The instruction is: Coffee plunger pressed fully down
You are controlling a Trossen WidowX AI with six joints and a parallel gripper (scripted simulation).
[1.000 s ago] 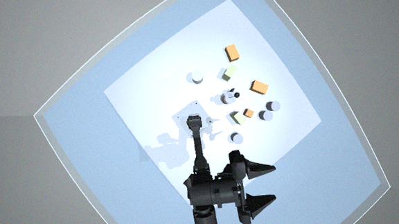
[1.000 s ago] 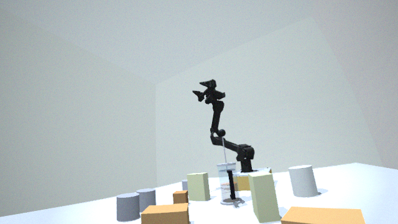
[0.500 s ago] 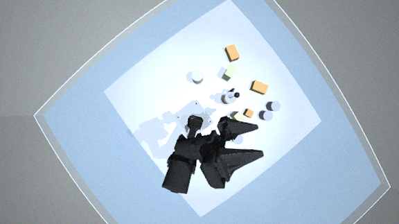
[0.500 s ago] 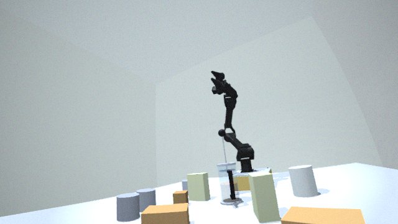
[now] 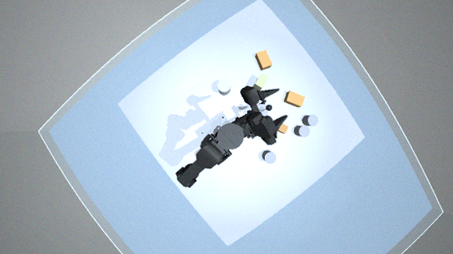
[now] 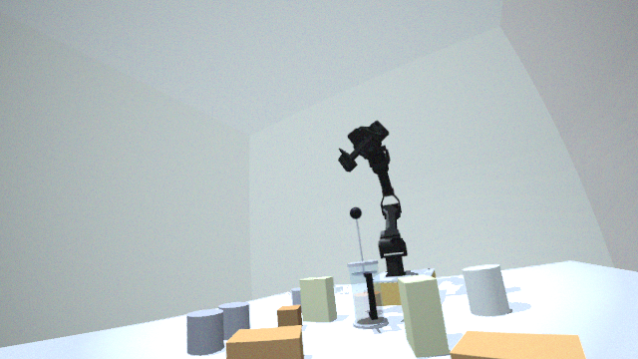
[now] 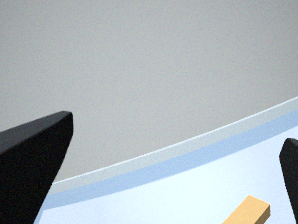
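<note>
The coffee press lies 360 mm below my gripper tip and 50 mm ahead of it.
</note>
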